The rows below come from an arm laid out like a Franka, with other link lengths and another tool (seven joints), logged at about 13 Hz.
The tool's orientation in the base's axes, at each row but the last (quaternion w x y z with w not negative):
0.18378 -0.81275 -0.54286 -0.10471
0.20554 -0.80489 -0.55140 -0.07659
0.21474 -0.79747 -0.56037 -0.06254
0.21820 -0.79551 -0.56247 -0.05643
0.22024 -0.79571 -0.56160 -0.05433
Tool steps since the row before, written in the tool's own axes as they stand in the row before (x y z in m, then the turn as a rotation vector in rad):
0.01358 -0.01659 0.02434 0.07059 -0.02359 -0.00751
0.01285 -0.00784 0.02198 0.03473 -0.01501 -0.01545
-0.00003 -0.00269 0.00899 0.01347 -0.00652 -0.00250
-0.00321 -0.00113 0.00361 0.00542 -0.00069 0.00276
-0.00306 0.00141 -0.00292 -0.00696 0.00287 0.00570
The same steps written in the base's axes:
-0.01071 0.02719 -0.01407 0.00593 0.06457 0.03730
-0.00459 0.02254 -0.01344 0.00101 0.02793 0.02982
-0.00375 0.00444 -0.00737 -0.00075 0.01247 0.00861
-0.00276 -0.00100 -0.00400 0.00089 0.00604 -0.00047
0.00065 -0.00425 0.00119 -0.00081 -0.00449 -0.00827

